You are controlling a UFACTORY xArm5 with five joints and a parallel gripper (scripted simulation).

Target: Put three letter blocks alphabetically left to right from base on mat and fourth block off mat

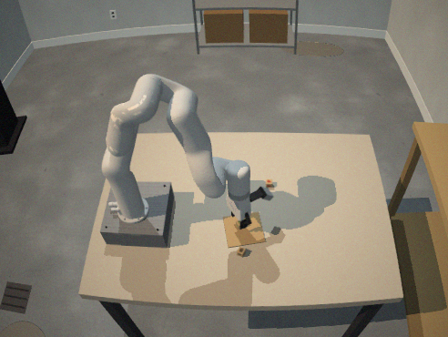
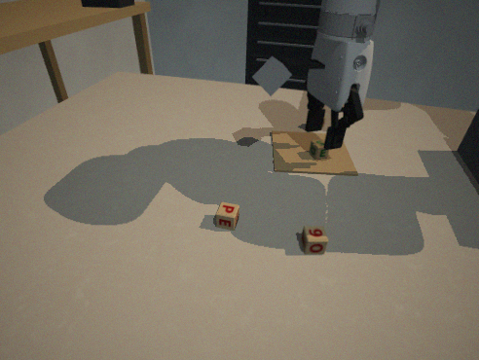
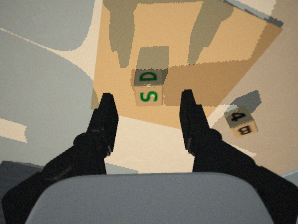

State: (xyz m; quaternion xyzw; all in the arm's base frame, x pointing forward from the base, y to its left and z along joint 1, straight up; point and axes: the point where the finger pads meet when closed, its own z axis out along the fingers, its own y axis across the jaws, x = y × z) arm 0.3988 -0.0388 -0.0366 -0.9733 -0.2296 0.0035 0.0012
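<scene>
Right now the green-marked block is 4 cm below my hand. From my hand the other things lie so: tan mat: 1 cm ahead, 2 cm to the right, 5 cm below; red-marked block: 2 cm ahead, 21 cm to the left, 4 cm below.
</scene>
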